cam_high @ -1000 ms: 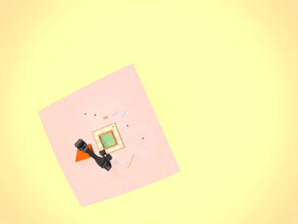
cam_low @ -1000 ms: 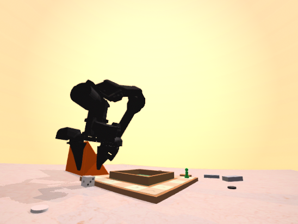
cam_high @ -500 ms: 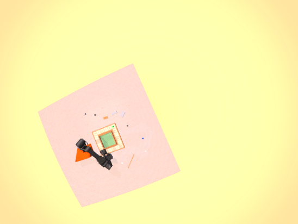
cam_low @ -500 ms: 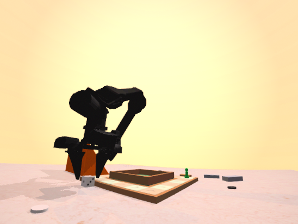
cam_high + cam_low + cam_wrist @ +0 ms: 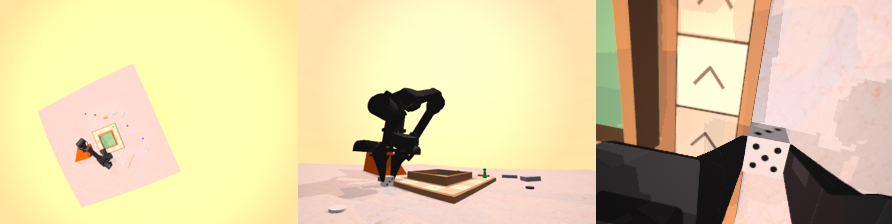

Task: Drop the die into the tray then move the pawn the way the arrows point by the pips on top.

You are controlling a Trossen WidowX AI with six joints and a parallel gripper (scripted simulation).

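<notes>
Right now my gripper tip is 170 mm short of the green pawn, 270 mm to the right of it and 20 mm below it. Round my gripper tip: green tray floor (60 mm ahead, 160 mm to the left, 10 mm below); then orange stick (210 mm ahead, 150 mm to the right, 10 mm below); then white die (right at my gripper tip).
</notes>
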